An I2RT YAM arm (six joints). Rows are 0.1 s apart.
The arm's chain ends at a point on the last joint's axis. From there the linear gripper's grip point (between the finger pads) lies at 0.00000 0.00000 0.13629 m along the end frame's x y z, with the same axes.
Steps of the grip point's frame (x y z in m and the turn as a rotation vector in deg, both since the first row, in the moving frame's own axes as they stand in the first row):
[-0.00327 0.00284 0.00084 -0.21 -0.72 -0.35]
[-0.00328 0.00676 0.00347 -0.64 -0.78 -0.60]
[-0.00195 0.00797 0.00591 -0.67 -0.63 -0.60]
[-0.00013 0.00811 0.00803 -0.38 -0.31 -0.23]
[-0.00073 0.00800 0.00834 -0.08 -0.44 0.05]
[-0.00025 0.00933 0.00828 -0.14 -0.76 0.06]
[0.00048 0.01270 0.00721 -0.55 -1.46 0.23]
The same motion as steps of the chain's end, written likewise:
[-0.00156 0.00234 0.00085 -0.21 -0.72 -0.35]
[-0.00143 0.00523 0.00349 -0.64 -0.78 -0.60]
[-0.00046 0.00637 0.00593 -0.67 -0.63 -0.60]
[0.00061 0.00720 0.00803 -0.38 -0.31 -0.23]
[0.00032 0.00781 0.00834 -0.08 -0.44 0.05]
[0.00156 0.00900 0.00829 -0.14 -0.76 0.06]
[0.00396 0.01140 0.00726 -0.55 -1.46 0.23]

